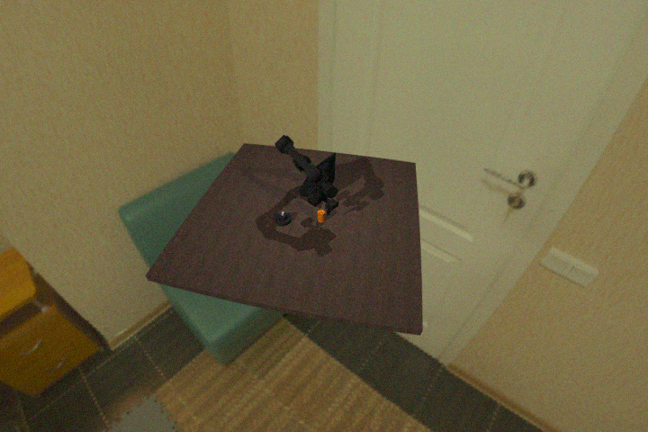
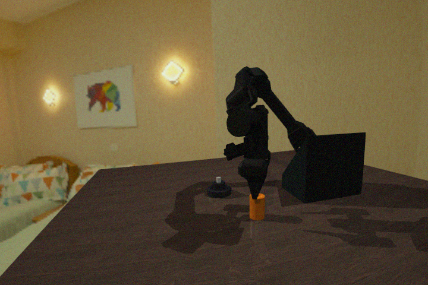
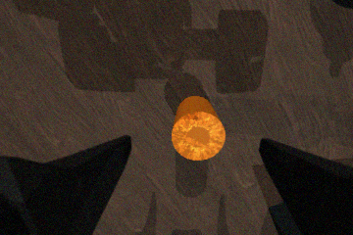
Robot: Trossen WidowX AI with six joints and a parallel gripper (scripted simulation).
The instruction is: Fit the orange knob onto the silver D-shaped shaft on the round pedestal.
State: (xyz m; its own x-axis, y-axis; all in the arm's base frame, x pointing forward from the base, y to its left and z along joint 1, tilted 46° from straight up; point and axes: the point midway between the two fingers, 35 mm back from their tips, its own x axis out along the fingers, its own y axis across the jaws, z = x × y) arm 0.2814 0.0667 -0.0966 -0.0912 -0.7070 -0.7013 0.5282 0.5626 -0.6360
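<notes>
The orange knob is 3 cm below my gripper tip. Also, from my gripper tip: round pedestal (20 cm to the right, 5 cm ahead, 4 cm below).
</notes>
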